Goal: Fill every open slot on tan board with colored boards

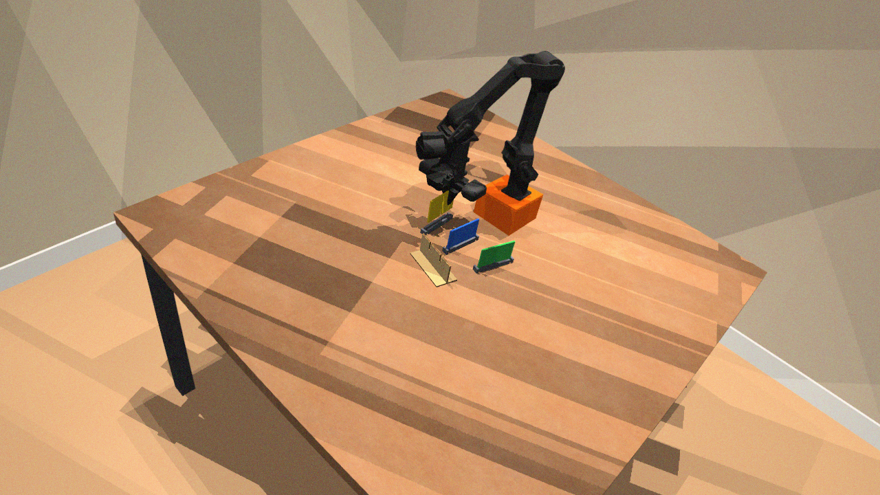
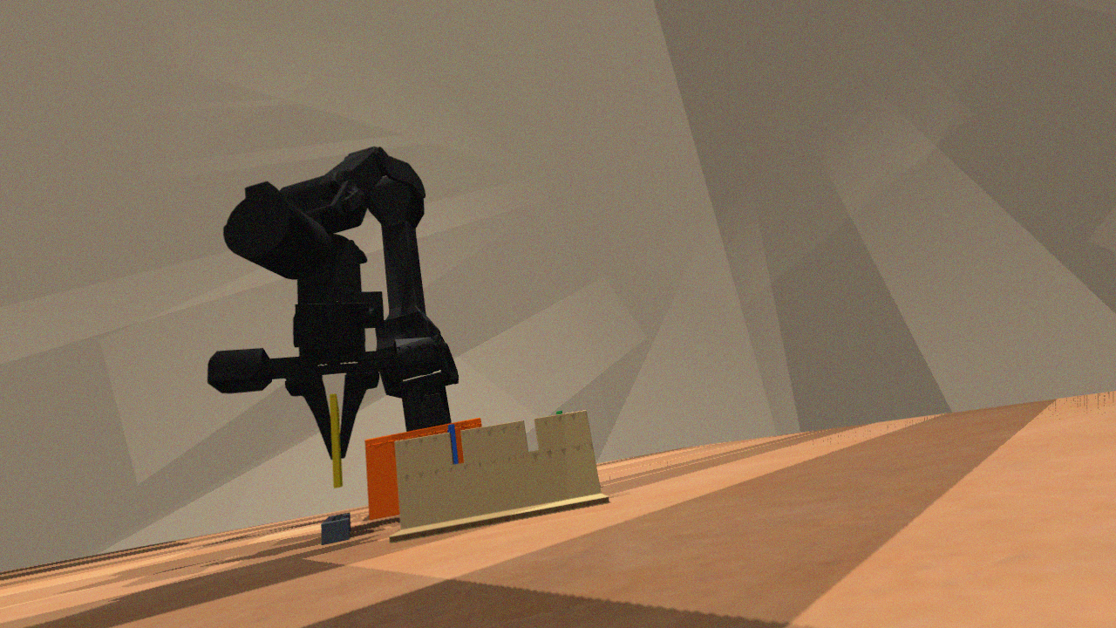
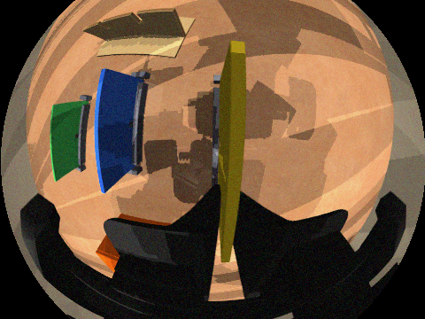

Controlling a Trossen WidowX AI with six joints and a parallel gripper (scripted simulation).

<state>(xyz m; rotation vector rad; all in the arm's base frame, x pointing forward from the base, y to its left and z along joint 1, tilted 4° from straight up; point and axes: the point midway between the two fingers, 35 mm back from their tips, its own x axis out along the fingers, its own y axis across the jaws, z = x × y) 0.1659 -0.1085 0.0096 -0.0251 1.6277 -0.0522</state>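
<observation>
My gripper tip is 160 mm short of the tan board, 100 mm to the right of it and 40 mm above it. From my gripper tip the other things lie so: blue board: 50 mm ahead, 90 mm to the left, 30 mm below; then green board: 40 mm ahead, 200 mm to the left, 30 mm below; then yellow board: 30 mm ahead.
</observation>
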